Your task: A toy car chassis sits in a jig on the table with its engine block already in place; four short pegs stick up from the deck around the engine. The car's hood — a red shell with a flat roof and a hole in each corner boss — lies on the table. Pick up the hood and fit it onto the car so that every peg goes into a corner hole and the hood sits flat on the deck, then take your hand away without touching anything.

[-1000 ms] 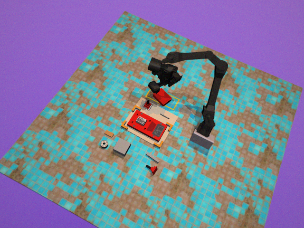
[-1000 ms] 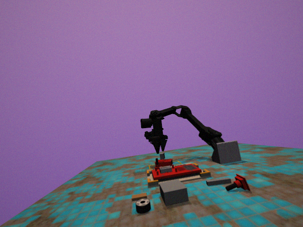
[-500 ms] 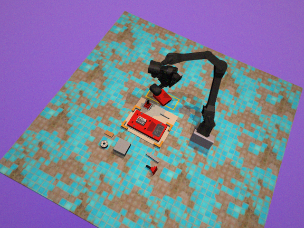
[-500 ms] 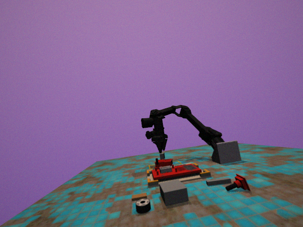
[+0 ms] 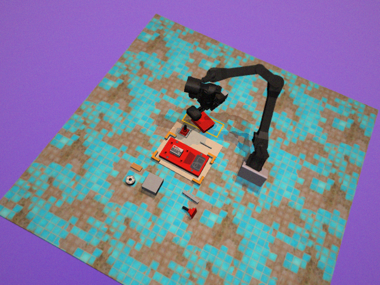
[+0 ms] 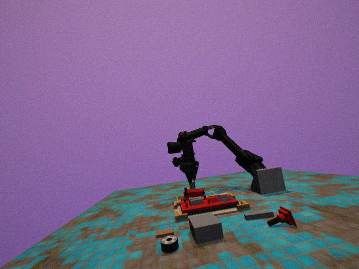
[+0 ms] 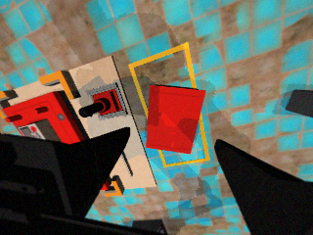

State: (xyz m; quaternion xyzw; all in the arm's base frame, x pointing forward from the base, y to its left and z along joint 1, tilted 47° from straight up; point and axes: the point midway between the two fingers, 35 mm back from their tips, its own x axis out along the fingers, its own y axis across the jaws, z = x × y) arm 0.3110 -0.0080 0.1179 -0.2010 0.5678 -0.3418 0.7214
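Right now the hood is 50 mm below my gripper tip. The rest, counted from my gripper tip: black-and-white wheel: 90 mm ahead, 430 mm to the left, 60 mm below; grey engine block: 220 mm to the left, 40 mm below.
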